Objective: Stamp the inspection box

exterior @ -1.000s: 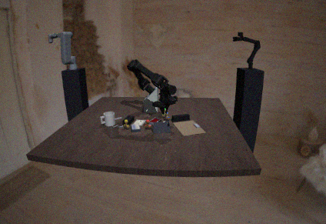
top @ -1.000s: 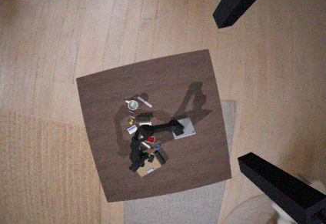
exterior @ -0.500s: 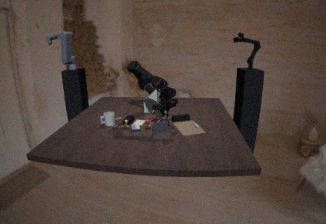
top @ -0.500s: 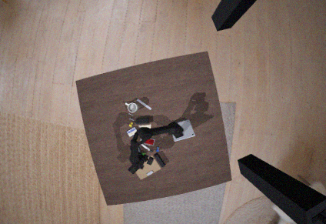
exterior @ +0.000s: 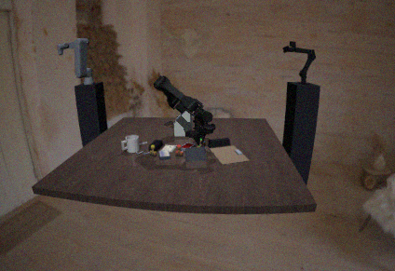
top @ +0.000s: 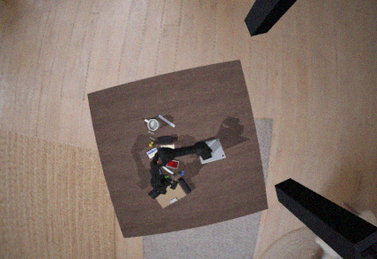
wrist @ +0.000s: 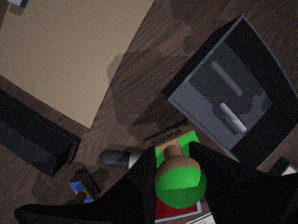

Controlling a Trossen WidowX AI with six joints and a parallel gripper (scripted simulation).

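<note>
Now: the white marker 4 cm behind my gripper tip, 1 cm to the right of it and 4 cm below it. Round my gripper tip: green-knobbed stamp right at my gripper tip; then red ink pad 8 cm behind, 8 cm to the right, 5 cm below; then tray 6 cm ahead, 3 cm to the right, 4 cm below.
</note>
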